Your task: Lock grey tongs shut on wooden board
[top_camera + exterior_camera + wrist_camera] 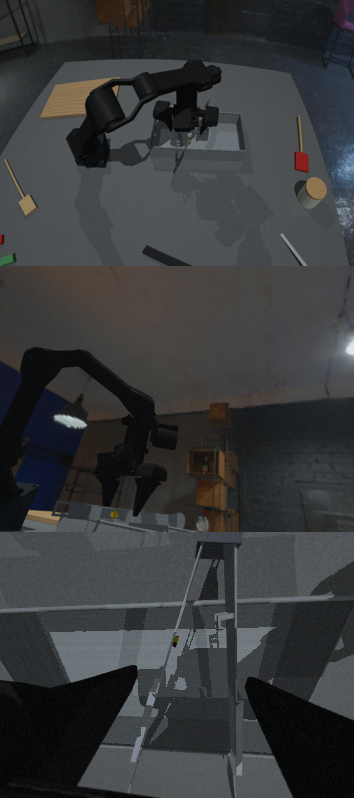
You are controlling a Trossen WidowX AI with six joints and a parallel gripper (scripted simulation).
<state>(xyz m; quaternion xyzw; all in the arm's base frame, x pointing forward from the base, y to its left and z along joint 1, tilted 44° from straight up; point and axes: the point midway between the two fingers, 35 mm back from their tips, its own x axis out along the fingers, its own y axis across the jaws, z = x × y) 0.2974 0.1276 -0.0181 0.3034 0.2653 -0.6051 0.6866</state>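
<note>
My gripper tip is now 40 mm short of the grey roasting tin, 40 mm to the right of it and 40 mm above it. Round my gripper tip: red spatula: 440 mm ahead, 60 mm to the left, 60 mm below; then black strip: 120 mm ahead, 430 mm to the right, 70 mm below; then lidded jar: 440 mm ahead, 160 mm to the right, 30 mm below.
</note>
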